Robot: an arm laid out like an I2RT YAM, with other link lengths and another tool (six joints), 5 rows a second.
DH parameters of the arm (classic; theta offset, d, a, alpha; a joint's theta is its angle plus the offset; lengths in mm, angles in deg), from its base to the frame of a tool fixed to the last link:
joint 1: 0 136 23.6 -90
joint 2: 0 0 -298.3 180
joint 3: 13.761 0 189.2 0
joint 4: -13.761 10.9 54 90
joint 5: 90 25.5 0 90
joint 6: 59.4 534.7 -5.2 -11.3
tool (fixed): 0 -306.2 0 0
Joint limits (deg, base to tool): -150..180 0..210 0..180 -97..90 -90..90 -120..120
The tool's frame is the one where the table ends.
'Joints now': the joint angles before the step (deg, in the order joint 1, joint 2, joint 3, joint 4, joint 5, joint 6). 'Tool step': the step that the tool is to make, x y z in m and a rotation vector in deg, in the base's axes. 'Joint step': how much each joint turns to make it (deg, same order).
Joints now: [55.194, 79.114, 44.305, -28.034, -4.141, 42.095]
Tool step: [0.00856, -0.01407, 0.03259, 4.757, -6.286, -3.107]
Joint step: [0.002, -9.407, -0.619, -1.235, 3.694, 1.409]
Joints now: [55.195, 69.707, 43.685, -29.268, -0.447, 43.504]
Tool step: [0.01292, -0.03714, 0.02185, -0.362, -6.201, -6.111]
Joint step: [-0.265, -6.856, -0.267, -3.424, 7.724, 1.582]
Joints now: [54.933, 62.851, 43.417, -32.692, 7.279, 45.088]
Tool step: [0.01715, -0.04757, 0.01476, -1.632, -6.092, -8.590]
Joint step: [-3.509, -4.841, -1.575, -0.972, 7.747, 0.271]
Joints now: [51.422, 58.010, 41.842, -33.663, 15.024, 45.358]
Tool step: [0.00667, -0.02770, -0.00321, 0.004, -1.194, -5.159]
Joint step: [-7.893, -1.757, -2.458, 2.192, -1.128, -2.727]
